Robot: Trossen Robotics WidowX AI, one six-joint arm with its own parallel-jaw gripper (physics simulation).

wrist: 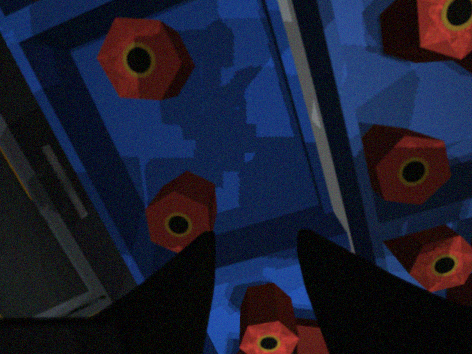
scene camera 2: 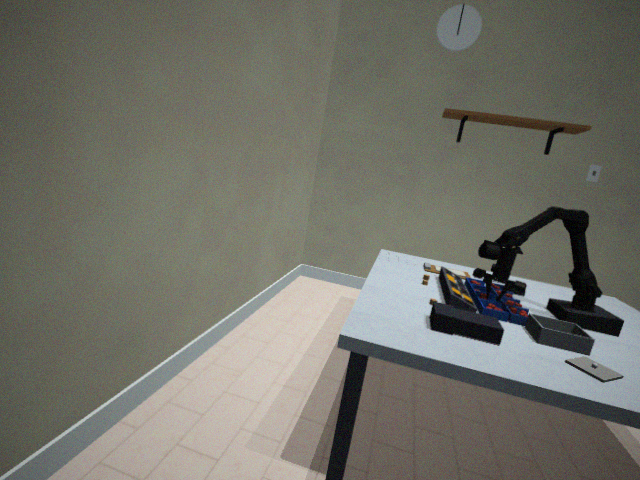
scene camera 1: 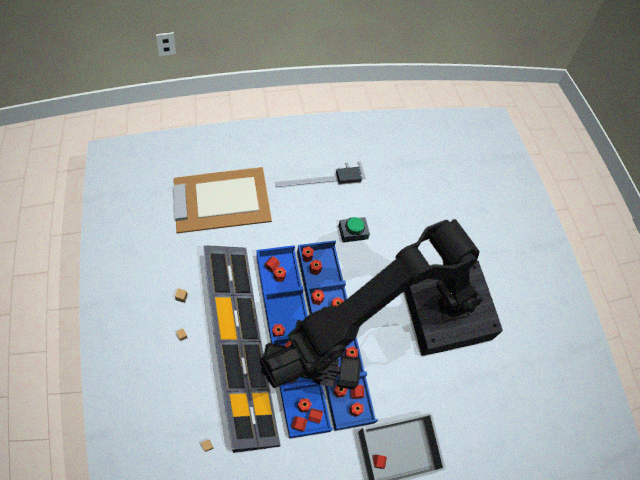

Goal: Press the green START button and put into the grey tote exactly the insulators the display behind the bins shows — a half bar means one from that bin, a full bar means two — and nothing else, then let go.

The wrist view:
my gripper: 256, 241
display panel: 38, 154
